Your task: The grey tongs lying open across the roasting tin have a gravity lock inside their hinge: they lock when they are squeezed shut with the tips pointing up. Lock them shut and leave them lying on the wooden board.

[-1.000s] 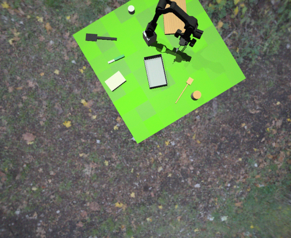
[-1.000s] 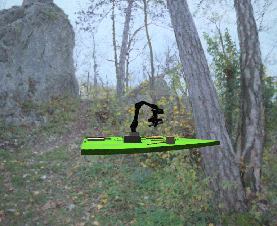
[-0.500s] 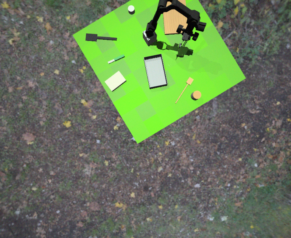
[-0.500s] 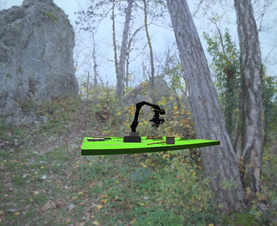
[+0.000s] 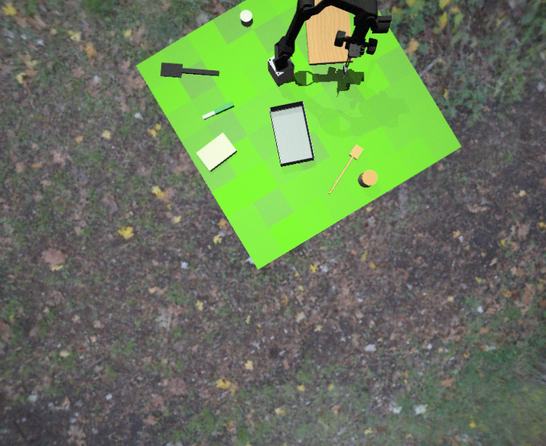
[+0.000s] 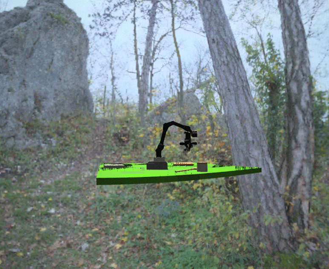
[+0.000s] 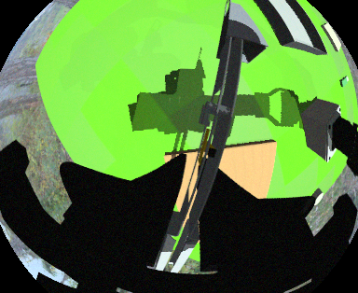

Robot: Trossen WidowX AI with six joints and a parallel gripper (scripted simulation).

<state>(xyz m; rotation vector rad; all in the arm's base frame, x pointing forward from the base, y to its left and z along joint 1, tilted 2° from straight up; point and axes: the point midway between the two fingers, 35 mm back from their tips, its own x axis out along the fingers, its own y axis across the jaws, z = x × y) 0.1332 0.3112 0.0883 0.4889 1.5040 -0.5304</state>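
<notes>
My gripper tip is now 240 mm past the wooden board, 30 mm to the right of it and 150 mm above it. Also, from my gripper tip: cream block 130 mm ahead, 790 mm to the right, 150 mm below; black spatula 350 mm behind, 770 mm to the right, 160 mm below; roasting tin 200 mm ahead, 390 mm to the right, 130 mm below.
</notes>
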